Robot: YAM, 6 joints.
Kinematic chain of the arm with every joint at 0, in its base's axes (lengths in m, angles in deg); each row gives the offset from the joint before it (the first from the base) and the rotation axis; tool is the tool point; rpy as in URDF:
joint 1: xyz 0 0 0.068 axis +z
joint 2: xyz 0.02 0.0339 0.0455 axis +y
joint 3: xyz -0.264 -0.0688 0 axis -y
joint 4: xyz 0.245 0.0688 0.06 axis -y
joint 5: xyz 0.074 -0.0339 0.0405 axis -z
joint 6: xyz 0.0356 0 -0.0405 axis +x
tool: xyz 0 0 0 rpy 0 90 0
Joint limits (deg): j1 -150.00..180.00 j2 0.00..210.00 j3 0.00..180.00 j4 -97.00..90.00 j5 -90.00..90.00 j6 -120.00..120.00
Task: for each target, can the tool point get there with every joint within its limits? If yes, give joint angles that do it. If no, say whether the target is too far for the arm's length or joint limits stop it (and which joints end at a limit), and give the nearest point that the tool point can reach.
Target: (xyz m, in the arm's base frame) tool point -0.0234 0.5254 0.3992
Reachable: yes | joints 91.12 136.08 154.54 -35.77 -21.62 35.95
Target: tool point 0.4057 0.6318 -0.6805
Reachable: no: too far | nearest point 0.2525 0.3932 -0.3068 | short by 0.469 m
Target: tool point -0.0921 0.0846 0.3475
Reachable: yes | joints 122.46 31.21 35.84 6.76 -65.04 -5.56
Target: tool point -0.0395 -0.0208 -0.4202
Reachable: no: joint limits stop it (at a limit: joint 1, joint 2) | nearest point -0.0737 -0.0420 -0.3411 | short by 0.089 m
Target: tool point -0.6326 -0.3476 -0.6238
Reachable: no: too far | nearest point -0.4089 -0.2346 -0.3036 | short by 0.407 m
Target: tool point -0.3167 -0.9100 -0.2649
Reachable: no: too far | nearest point -0.1975 -0.5675 -0.1195 | short by 0.391 m
